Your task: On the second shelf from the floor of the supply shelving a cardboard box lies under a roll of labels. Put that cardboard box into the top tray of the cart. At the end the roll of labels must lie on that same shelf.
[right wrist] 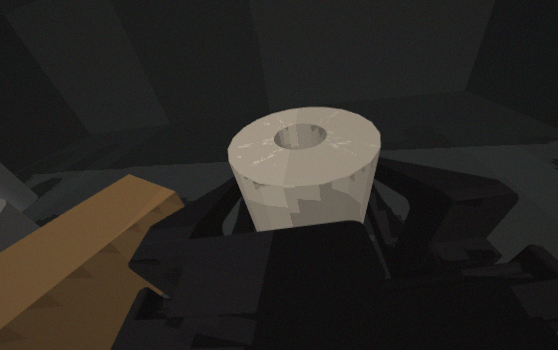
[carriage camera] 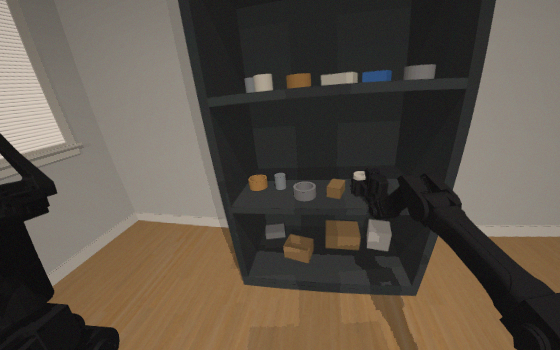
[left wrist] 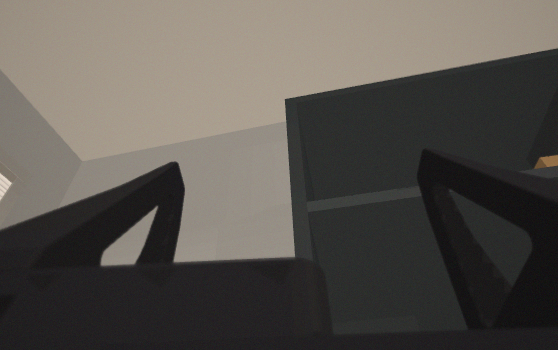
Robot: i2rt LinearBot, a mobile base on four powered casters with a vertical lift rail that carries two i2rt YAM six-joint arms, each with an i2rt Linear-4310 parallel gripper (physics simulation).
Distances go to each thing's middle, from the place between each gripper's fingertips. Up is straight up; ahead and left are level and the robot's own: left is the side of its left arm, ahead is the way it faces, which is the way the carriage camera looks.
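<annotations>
Cardboard box (right wrist: 72, 277) 12 cm to the left of my right hand, 5 cm behind it, 1 cm below it. My left hand 44 cm above the cardboard box, 52 cm to the left of it, 64 cm short of it.
</annotations>
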